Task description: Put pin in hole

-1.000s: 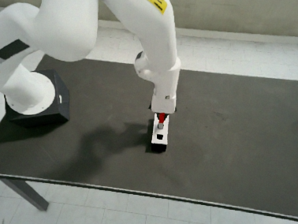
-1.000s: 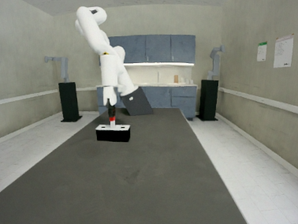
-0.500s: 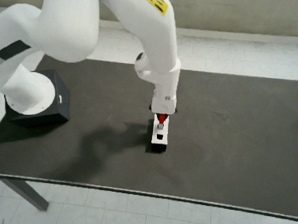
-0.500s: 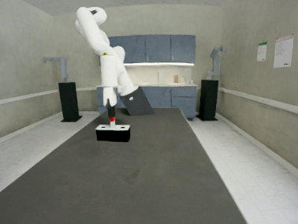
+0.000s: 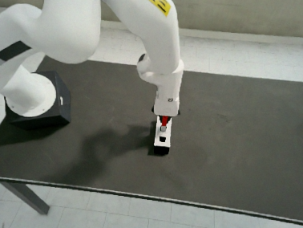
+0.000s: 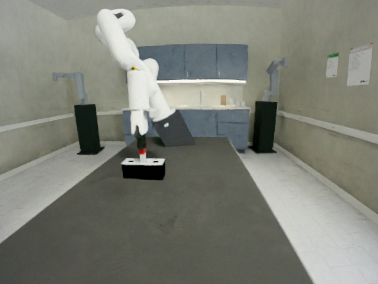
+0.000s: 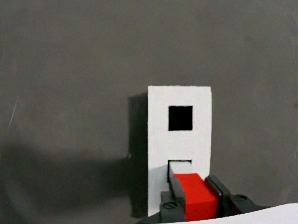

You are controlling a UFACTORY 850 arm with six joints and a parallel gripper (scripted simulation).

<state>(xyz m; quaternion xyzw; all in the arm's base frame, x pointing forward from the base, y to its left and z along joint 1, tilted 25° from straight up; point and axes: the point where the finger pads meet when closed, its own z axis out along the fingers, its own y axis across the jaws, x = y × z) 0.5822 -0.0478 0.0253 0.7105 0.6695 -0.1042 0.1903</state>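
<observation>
Now: the pin 1 cm below my hand. Round my hand: block 12 cm below.
</observation>
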